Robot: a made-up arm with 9 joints. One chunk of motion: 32 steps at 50 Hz.
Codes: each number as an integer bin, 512 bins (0 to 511) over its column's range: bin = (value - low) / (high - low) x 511, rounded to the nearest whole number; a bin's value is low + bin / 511 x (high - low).
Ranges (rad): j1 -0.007..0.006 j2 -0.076..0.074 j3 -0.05..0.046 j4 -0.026..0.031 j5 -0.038..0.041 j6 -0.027..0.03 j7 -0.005..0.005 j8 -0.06..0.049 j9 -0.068..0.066
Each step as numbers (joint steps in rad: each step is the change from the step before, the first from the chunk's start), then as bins.
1 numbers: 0.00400 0.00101 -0.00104 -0.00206 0.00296 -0.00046 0.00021 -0.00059 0.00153
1 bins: 432 262 261 215 265 238 266 279 265
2 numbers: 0.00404 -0.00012 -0.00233 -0.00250 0.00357 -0.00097 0.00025 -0.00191 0.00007
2 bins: 434 258 254 211 269 233 268 272 260
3 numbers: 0.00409 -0.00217 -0.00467 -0.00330 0.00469 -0.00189 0.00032 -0.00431 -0.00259
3 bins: 436 252 241 204 276 225 272 261 249
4 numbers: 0.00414 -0.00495 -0.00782 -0.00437 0.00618 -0.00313 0.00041 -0.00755 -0.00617
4 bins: 438 242 225 194 286 214 276 246 236
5 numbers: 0.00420 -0.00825 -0.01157 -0.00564 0.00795 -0.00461 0.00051 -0.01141 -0.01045
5 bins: 440 231 205 183 297 201 282 228 219
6 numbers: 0.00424 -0.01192 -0.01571 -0.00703 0.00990 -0.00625 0.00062 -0.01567 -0.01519
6 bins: 442 218 183 170 310 186 287 208 201
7 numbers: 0.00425 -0.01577 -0.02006 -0.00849 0.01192 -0.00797 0.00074 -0.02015 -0.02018
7 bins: 442 205 159 157 323 171 293 187 182
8 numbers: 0.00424 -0.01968 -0.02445 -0.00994 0.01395 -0.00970 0.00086 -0.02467 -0.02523
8 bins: 442 192 136 144 336 155 299 166 163
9 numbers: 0.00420 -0.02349 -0.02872 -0.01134 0.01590 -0.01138 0.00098 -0.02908 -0.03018
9 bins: 440 179 113 131 349 140 306 145 144
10 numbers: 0.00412 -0.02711 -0.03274 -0.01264 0.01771 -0.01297 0.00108 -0.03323 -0.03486
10 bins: 437 167 92 120 360 126 311 125 126
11 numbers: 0.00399 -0.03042 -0.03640 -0.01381 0.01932 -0.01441 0.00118 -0.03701 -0.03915
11 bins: 432 155 72 109 371 113 316 108 110
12 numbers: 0.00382 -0.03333 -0.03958 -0.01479 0.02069 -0.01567 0.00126 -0.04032 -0.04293
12 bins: 425 145 55 100 380 102 320 92 96
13 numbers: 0.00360 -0.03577 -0.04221 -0.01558 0.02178 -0.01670 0.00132 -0.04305 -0.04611
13 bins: 417 137 41 93 387 92 323 79 83
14 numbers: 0.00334 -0.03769 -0.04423 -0.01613 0.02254 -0.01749 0.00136 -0.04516 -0.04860
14 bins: 406 131 31 88 392 85 325 70 74
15 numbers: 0.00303 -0.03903 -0.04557 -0.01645 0.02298 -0.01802 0.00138 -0.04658 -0.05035
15 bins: 394 126 24 86 394 81 326 63 67
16 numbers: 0.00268 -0.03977 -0.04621 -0.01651 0.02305 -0.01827 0.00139 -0.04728 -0.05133
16 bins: 380 123 20 85 395 78 327 60 64
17 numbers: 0.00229 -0.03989 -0.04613 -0.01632 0.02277 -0.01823 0.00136 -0.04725 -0.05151
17 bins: 365 123 21 87 393 79 325 60 63
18 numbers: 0.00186 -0.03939 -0.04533 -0.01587 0.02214 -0.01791 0.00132 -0.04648 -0.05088
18 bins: 348 125 25 91 389 81 323 63 65
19 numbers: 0.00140 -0.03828 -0.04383 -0.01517 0.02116 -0.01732 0.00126 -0.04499 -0.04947
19 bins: 330 128 33 97 383 87 320 70 71
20 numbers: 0.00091 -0.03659 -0.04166 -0.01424 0.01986 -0.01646 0.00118 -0.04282 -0.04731
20 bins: 311 134 44 105 374 94 316 81 79
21 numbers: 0.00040 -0.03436 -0.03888 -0.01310 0.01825 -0.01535 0.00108 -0.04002 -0.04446
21 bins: 291 142 59 116 364 104 311 94 90
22 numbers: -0.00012 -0.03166 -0.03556 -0.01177 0.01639 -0.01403 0.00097 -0.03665 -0.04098
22 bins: 270 151 77 128 352 116 305 109 103
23 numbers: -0.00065 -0.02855 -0.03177 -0.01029 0.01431 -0.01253 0.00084 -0.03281 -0.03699
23 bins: 250 162 97 141 338 130 298 127 118
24 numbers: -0.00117 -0.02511 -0.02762 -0.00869 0.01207 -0.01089 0.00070 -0.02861 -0.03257
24 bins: 229 173 119 155 324 144 291 147 135
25 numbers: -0.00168 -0.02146 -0.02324 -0.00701 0.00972 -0.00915 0.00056 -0.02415 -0.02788
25 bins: 209 186 142 170 309 160 284 168 153
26 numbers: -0.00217 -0.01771 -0.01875 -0.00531 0.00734 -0.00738 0.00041 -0.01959 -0.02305
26 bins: 190 199 166 185 293 176 276 189 171
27 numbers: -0.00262 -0.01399 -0.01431 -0.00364 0.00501 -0.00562 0.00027 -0.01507 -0.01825
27 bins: 172 211 190 200 278 192 269 211 190
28 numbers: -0.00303 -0.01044 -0.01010 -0.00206 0.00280 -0.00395 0.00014 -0.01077 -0.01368
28 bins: 156 223 212 215 264 207 263 231 207
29 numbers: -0.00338 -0.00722 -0.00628 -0.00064 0.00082 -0.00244 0.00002 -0.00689 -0.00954
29 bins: 142 234 233 227 251 220 257 249 223
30 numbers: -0.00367 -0.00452 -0.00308 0.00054 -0.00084 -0.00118 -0.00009 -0.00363 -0.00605
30 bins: 131 244 250 238 240 231 251 264 236
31 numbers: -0.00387 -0.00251 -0.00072 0.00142 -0.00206 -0.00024 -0.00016 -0.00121 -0.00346
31 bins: 123 250 262 246 232 240 247 276 246
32 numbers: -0.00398 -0.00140 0.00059 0.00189 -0.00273 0.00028 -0.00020 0.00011 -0.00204
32 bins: 119 254 269 250 228 245 245 282 252
